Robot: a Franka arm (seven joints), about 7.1 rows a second.
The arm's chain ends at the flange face. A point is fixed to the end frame.
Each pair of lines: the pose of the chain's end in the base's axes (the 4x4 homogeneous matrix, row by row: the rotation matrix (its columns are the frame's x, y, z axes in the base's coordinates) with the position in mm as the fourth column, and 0 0 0 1 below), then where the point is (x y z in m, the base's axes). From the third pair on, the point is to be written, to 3 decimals.
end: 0.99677, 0.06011, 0.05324, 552.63; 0.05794, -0.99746, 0.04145, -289.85; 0.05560, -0.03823, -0.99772, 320.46; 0, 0, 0, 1
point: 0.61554 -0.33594 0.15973
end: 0.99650, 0.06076, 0.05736, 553.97; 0.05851, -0.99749, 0.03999, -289.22; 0.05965, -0.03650, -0.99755, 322.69; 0, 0, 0, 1
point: 0.61757 -0.33552 0.16229
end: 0.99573, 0.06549, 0.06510, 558.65; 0.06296, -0.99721, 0.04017, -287.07; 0.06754, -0.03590, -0.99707, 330.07; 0, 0, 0, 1
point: 0.624 -0.333 0.170
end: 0.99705, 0.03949, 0.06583, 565.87; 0.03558, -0.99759, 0.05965, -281.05; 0.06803, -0.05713, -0.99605, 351.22; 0, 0, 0, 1
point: 0.630 -0.325 0.190
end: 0.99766, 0.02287, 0.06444, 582.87; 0.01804, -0.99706, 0.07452, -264.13; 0.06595, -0.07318, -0.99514, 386.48; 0, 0, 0, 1
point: 0.646 -0.307 0.225
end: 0.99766, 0.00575, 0.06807, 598.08; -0.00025, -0.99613, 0.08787, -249.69; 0.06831, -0.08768, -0.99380, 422.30; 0, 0, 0, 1
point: 0.660 -0.291 0.260
